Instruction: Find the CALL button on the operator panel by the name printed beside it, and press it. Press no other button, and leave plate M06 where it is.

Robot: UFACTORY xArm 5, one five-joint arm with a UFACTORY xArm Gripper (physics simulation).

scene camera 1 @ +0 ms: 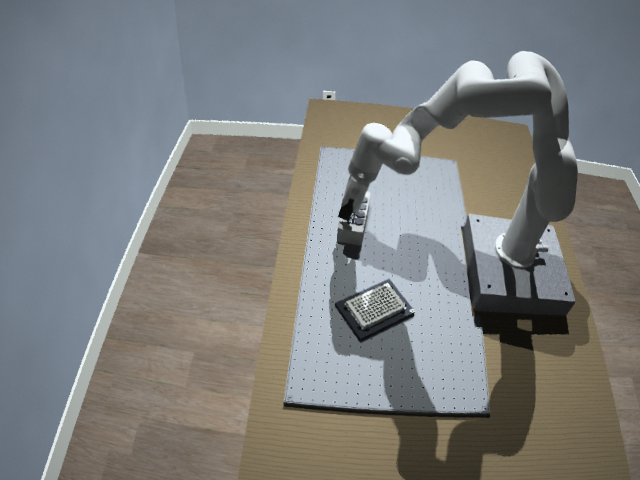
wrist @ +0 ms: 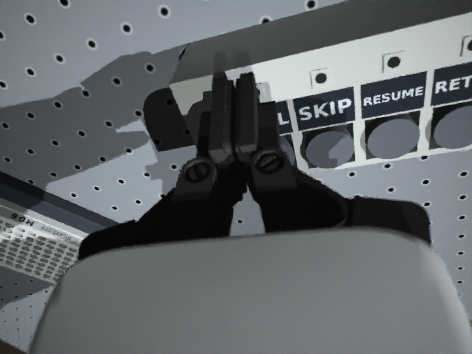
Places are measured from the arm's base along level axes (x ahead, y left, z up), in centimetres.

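Pixels of known places: gripper, fingertip midpoint: (scene camera 1: 343, 217) (wrist: 241, 101); arm's base, origin of the base link: (scene camera 1: 514, 251).
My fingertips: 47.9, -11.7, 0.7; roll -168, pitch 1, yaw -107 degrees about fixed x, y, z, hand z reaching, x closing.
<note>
Ahead of a thing's pixels: the offset from my fingertips to its top centre, as dx, dy, dz. "*": to the spot under its first point. Level surfaces: height alone.
The operator panel {-3.5, -4.3, -1.0} (scene camera 1: 350, 236) (wrist: 357, 70) is a pale box with a row of round grey buttons and dark name labels. In the wrist view my gripper (scene camera 1: 350, 219) (wrist: 241, 101) is shut and empty, in front of the panel's left end. It hides most of the CALL label {* -2.4, -1.0, -1.3} (wrist: 284, 120), of which the last letter shows, and most of the CALL button {-4.2, +0.5, -1.0} (wrist: 287, 148), of which a right-hand sliver shows. Whether the fingertips touch anything cannot be told. Plate M06 {-6.8, +26.0, -3.9} (scene camera 1: 375, 305) (wrist: 35, 245) lies on its dark holder, apart from the gripper.
Right of CALL in the wrist view are the SKIP button {-4.9, -2.4, -1.0} (wrist: 327, 149), the RESUME button {-5.6, -5.3, -1.0} (wrist: 392, 137) and a partly cut-off button {-6.3, -8.3, -1.0} (wrist: 454, 127) labelled "RET". The panel and plate holder {* -3.2, +34.1, -5.4} (scene camera 1: 363, 335) stand on a perforated grey board {dz -6.5} (scene camera 1: 330, 382). The arm's base block (scene camera 1: 522, 304) stands at the right.
</note>
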